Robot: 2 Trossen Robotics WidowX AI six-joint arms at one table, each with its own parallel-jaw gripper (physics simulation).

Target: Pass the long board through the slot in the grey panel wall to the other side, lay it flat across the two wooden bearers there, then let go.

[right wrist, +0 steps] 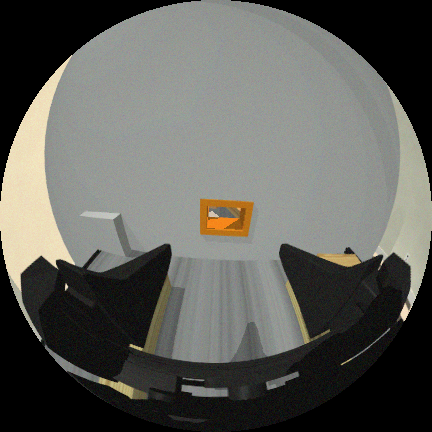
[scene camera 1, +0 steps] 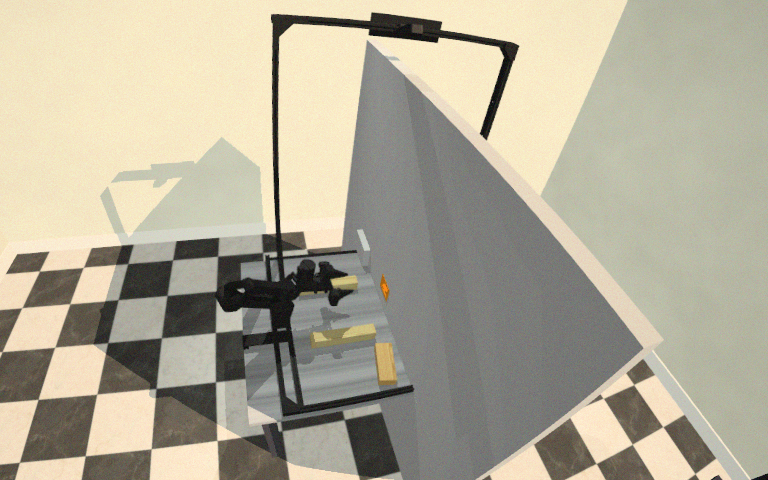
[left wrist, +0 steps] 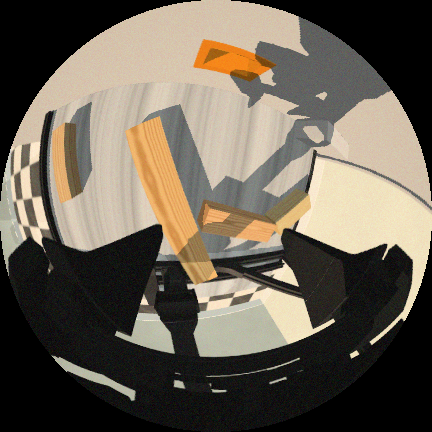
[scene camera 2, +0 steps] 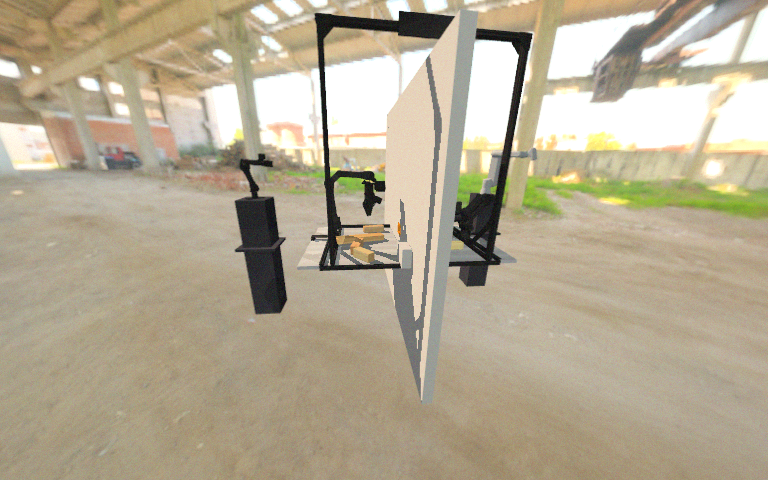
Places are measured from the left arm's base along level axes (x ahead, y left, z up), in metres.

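Pixels of known places: left gripper, fingertip midpoint: (left wrist: 224, 232) (scene camera 2: 368, 216); right gripper, fingertip midpoint: (right wrist: 227, 250) (scene camera 1: 350, 282); left arm's base at its link origin: (left wrist: 174, 275); right arm's base at its link origin: (scene camera 1: 280, 321) (scene camera 2: 464, 237).
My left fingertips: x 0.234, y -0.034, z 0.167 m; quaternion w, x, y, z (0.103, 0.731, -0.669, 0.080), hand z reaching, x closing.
For each thing: its top centre in the pictures, then the offset to it from my left fingertips. "spot": a spot on its surface instead.
- long board at its top centre: (left wrist: 175, 222) (scene camera 2: 359, 234) dx -0.060, dy +0.029, dz -0.128 m
- orange-rimmed slot at a spot on its surface: (left wrist: 199, 61) (scene camera 2: 397, 229) spot: dx +0.196, dy +0.030, dz -0.101 m
- loose block at its top centre: (left wrist: 58, 163) (scene camera 2: 373, 225) dx +0.051, dy +0.282, dz -0.142 m
- pale bracket at a spot on its surface: (right wrist: 121, 232) spot: dx +0.262, dy -0.236, dz -0.128 m
The long board (scene camera 2: 367, 237) (left wrist: 160, 185) lies over the table on the left arm's side, its near end beyond my left fingers in the wrist view. My left gripper (scene camera 2: 369, 211) (left wrist: 224, 232) is open and empty above the table, clear of the board. The panel wall (scene camera 1: 453, 226) (scene camera 2: 416, 141) (right wrist: 215, 100) has an orange-rimmed slot (scene camera 1: 385, 288) (scene camera 2: 399, 228) (left wrist: 199, 61) (right wrist: 203, 218). My right gripper (scene camera 1: 349, 283) (right wrist: 227, 250) is open and empty, facing the slot. Two bearers (scene camera 1: 344, 282) (scene camera 1: 343, 337) lie below it on the far side; part of each shows in the right wrist view.
A loose block (scene camera 2: 373, 228) (left wrist: 64, 162) lies apart from the board. Two more blocks (left wrist: 240, 221) (left wrist: 293, 211) lie close together beside the board. On the right arm's side another block (scene camera 1: 385, 363) lies near the wall. A pale bracket (scene camera 1: 363, 246) (right wrist: 121, 232) stands at the wall.
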